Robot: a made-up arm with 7 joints.
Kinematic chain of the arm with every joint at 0, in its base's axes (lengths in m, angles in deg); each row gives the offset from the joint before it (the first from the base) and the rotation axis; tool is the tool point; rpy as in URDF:
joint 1: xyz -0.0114 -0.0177 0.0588 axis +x
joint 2: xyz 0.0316 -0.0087 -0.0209 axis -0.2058 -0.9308 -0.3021
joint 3: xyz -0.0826 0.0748 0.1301 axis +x
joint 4: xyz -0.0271 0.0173 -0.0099 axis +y
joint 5: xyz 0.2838 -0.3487 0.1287 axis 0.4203 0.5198 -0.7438
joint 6: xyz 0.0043 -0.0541 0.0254 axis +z
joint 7: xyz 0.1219 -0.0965 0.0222 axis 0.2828 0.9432 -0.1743
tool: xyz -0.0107 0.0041 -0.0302 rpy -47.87 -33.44 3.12
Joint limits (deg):
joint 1: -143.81..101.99
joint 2: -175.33..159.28
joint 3: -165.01..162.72
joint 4: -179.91..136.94
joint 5: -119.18..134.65
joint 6: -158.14..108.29
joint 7: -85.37..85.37
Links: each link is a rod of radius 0.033 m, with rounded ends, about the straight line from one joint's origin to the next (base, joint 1, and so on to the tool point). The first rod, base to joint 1, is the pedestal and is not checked.
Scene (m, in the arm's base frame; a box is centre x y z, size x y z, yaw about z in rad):
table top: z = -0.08
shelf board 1: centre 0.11 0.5 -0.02 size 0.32 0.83 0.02 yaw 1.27
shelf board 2: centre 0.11 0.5 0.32 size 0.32 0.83 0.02 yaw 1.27
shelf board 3: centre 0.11 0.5 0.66 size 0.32 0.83 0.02 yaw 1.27
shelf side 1: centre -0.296 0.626 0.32 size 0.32 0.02 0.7 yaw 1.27
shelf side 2: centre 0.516 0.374 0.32 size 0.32 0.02 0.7 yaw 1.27
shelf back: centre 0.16 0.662 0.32 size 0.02 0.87 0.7 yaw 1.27
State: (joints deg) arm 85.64 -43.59 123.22 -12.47 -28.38 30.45 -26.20
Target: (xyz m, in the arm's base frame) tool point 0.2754 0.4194 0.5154
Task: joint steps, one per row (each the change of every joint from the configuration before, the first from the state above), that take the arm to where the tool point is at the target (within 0.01 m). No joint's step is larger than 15 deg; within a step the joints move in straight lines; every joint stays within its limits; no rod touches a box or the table.
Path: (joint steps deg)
1: 3.51 -3.52 1.76 -2.09 -11.42 12.86 -1.76
2: 3.51 -3.52 1.76 -2.09 -11.41 12.86 -1.76
3: 3.51 -3.51 1.76 -2.09 -11.42 12.86 -1.75
4: -2.62 -1.16 5.34 13.01 6.45 -8.77 -2.38
5: -2.62 -1.17 5.35 13.01 6.45 -8.77 -2.37
6: -2.62 -1.16 5.34 13.01 6.45 -8.78 -2.38
7: -2.62 -1.16 5.34 13.01 6.45 -8.77 -2.37
8: -14.67 2.81 4.29 4.86 8.78 -11.81 -0.93
9: -14.67 2.81 4.28 4.85 8.78 -11.81 -0.93
10: -14.68 2.81 4.28 4.86 8.79 -11.81 -0.93

